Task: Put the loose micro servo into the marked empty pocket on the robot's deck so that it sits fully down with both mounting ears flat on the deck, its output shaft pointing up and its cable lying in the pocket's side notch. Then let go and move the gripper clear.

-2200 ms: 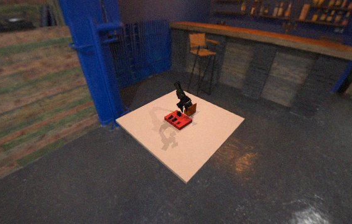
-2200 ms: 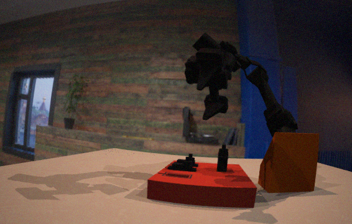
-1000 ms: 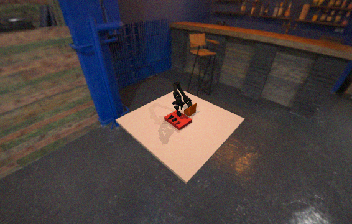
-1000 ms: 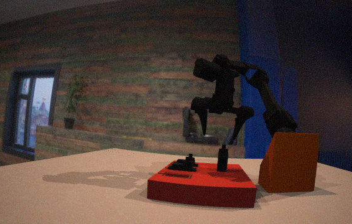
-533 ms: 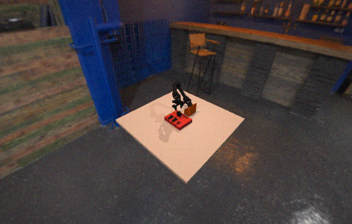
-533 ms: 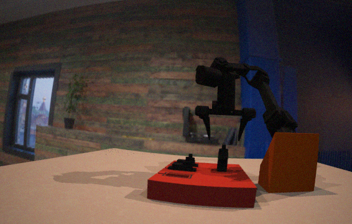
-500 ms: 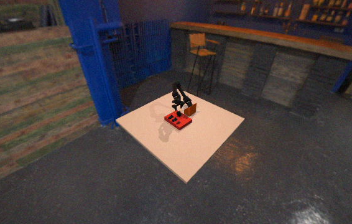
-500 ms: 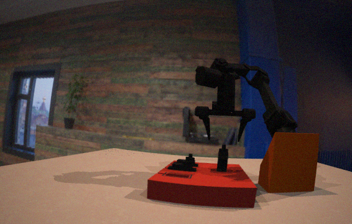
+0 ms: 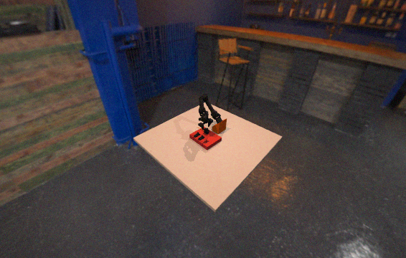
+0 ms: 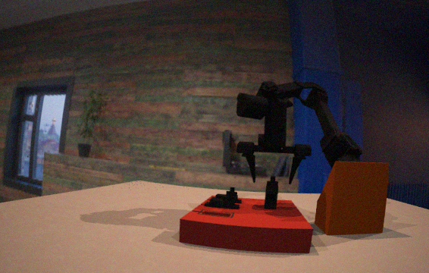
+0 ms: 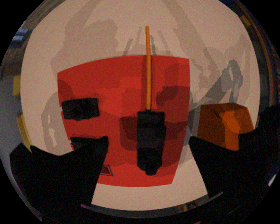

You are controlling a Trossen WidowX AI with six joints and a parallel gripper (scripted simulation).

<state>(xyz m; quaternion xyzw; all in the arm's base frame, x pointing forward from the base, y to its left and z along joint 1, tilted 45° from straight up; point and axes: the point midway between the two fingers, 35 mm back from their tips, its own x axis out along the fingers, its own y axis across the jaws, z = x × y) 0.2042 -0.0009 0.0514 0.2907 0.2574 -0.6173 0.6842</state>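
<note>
Right now the red deck is 10 mm ahead of my gripper tip, 50 mm to the left of it and 80 mm below it.
</note>
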